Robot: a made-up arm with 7 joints. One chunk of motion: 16 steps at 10 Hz.
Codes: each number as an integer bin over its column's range. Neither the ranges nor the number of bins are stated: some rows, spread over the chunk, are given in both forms.
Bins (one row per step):
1: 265 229 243 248 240 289 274
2: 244 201 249 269 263 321 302
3: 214 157 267 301 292 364 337
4: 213 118 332 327 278 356 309
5: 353 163 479 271 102 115 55
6: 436 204 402 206 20 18 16
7: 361 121 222 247 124 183 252
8: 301 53 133 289 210 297 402
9: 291 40 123 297 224 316 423
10: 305 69 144 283 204 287 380
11: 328 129 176 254 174 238 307
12: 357 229 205 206 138 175 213
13: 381 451 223 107 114 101 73
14: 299 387 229 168 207 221 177
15: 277 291 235 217 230 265 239
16: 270 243 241 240 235 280 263
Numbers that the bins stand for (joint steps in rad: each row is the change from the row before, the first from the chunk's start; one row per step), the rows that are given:
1: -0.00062 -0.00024 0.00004 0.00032 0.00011 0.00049 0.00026
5: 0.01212 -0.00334 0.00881 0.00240 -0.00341 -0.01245 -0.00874
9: 0.00314 -0.00912 -0.00443 0.00474 -0.00030 0.00250 0.00638
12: 0.01270 -0.00024 -0.00138 -0.00346 -0.00249 -0.00799 -0.00225
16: 0.00010 0.00041 -0.00004 -0.00040 -0.00002 -0.00018 -0.00019
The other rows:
2: -0.00367 -0.00156 0.00026 0.00222 0.00069 0.00287 0.00141
3: -0.00801 -0.00363 0.00093 0.00510 0.00143 0.00607 0.00285
4: -0.00815 -0.00546 0.00334 0.00744 0.00107 0.00547 0.00170
6: 0.02414 -0.00142 0.00595 -0.00346 -0.00549 -0.01966 -0.01034
7: 0.01328 -0.00532 -0.00075 0.00023 -0.00285 -0.00739 -0.00064
8: 0.00459 -0.00851 -0.00405 0.00402 -0.00066 0.00109 0.00552
10: 0.00517 -0.00776 -0.00365 0.00348 -0.00081 0.00034 0.00462
11: 0.00850 -0.00494 -0.00246 0.00086 -0.00157 -0.00330 0.00162
13: 0.01617 0.01018 -0.00071 -0.01237 -0.00310 -0.01349 -0.00800
14: 0.00430 0.00718 -0.00049 -0.00688 -0.00073 -0.00457 -0.00373
15: 0.00111 0.00267 -0.00026 -0.00247 -0.00015 -0.00129 -0.00118

